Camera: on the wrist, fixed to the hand. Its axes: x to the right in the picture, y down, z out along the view.
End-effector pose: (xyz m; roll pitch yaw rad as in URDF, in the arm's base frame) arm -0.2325 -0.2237 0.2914 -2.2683 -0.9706 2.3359
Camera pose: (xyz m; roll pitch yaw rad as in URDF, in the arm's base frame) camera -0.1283 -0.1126 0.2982 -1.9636 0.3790 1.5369
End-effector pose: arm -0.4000 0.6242 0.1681 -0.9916 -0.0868 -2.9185
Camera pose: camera -0.4314 0.6596 0.0232 -0.2360 1.0052 -1.6011
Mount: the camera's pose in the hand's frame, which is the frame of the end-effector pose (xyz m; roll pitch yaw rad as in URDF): 0.0101 0.0998 -0.1148 0.0227 0.0326 1.5101
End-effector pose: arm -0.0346 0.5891 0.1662 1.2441 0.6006 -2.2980
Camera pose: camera 0.0433 0.4650 0.2081 1.1521 -0.8281 -1.7523
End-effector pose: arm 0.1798 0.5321 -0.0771 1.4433 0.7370 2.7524
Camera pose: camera 0.0724 0.4394 -0.0214 1.4318 -0.7600 2.9738
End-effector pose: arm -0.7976 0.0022 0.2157 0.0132 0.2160 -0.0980
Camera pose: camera -0.8021 0.1044 0.1027 0.2392 0.0320 1.4177
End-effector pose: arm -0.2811 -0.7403 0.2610 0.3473 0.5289 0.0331
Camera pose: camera -0.3141 -0.6084 0.1920 0.5892 -0.2384 1.3880
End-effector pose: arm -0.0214 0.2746 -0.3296 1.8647 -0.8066 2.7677
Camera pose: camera 0.0291 0.1678 -0.2332 -1.8031 -0.7909 0.0015
